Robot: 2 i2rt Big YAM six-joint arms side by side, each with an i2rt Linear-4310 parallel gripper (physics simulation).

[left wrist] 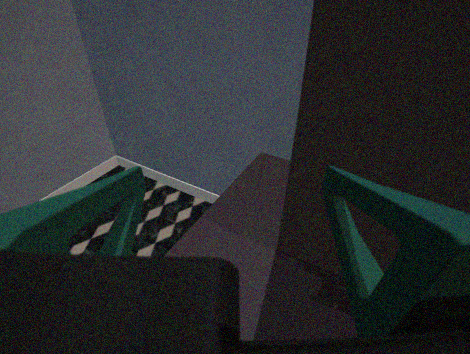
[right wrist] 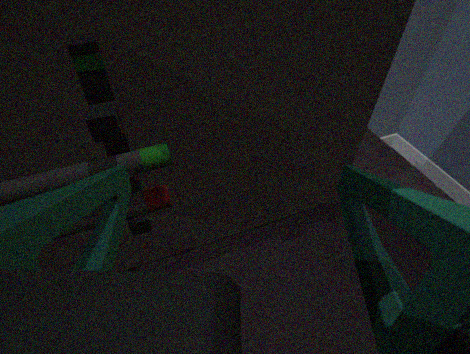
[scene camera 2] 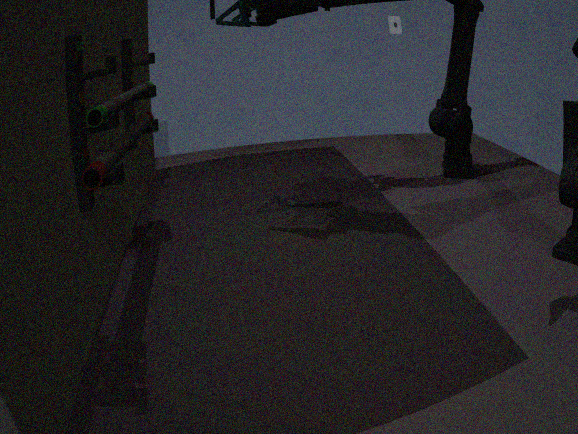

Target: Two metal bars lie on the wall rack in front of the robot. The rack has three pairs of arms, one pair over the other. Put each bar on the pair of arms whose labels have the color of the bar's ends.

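The left wrist view shows a wall panel [left wrist: 378, 94] together with the left gripper [left wrist: 234, 176].
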